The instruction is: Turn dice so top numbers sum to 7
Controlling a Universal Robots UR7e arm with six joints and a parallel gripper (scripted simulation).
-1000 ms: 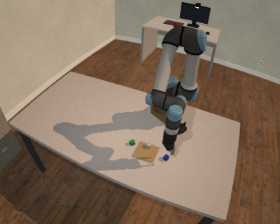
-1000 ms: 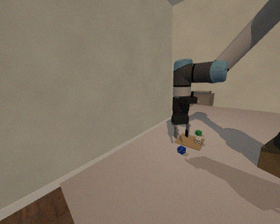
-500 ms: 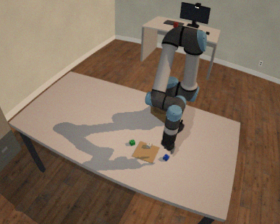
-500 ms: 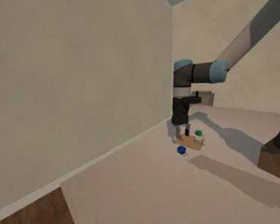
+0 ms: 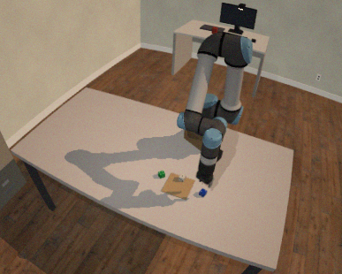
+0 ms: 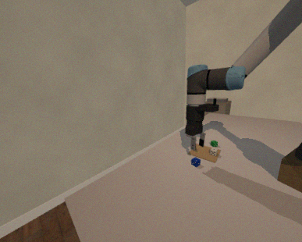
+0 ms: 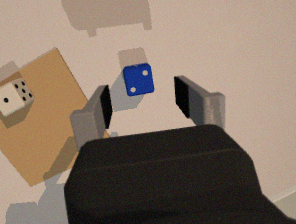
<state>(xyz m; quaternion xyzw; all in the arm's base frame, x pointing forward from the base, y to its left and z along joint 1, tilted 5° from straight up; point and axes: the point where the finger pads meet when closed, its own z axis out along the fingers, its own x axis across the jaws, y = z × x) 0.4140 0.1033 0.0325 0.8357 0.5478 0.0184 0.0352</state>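
Now: hand 90 mm above the blue die. From my hand the other things lie so: white die (60 mm behind, 130 mm to the right, 90 mm below); green die (40 mm behind, 250 mm to the right, 90 mm below); tan mat (10 mm behind, 140 mm to the right, 110 mm below).
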